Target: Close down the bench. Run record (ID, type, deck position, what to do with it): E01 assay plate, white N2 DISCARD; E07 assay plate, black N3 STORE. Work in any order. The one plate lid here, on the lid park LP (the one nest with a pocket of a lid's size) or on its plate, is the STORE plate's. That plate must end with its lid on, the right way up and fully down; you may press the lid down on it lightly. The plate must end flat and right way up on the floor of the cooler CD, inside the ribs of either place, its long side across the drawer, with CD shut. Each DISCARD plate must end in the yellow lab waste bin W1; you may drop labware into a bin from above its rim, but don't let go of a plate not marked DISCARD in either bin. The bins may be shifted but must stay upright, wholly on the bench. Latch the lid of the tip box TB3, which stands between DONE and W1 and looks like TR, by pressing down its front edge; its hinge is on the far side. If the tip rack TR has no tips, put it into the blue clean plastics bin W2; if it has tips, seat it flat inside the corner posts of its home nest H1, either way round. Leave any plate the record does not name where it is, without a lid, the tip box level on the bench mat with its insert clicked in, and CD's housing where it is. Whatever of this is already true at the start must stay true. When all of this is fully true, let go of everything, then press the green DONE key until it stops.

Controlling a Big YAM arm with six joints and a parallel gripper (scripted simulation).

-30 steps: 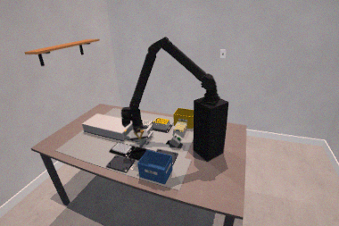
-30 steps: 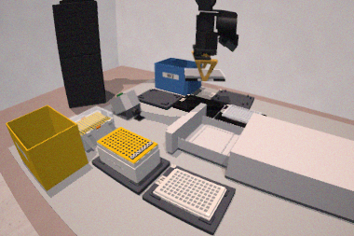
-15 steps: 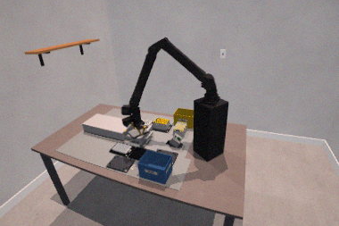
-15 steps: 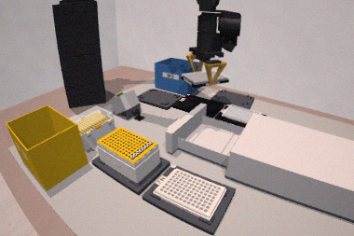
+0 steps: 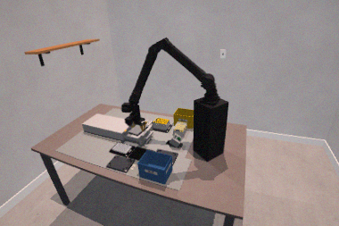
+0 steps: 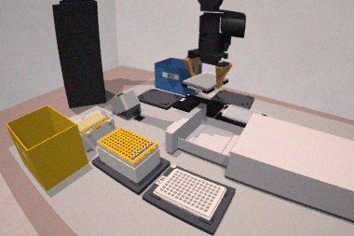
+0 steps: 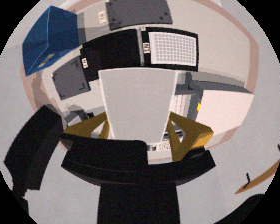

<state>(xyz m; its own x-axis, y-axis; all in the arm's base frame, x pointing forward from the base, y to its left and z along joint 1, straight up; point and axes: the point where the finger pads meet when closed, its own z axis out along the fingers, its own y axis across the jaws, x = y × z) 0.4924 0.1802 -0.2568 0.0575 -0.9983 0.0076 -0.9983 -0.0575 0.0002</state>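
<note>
The cooler drawer is 120 mm below my hand, 120 mm ahead of it and 70 mm to the right of it. Round my hand: black slab (140 mm below, 90 mm to the left, 80 mm behind); then plate lid (right at my hand); then black plate (right at my hand).
</note>
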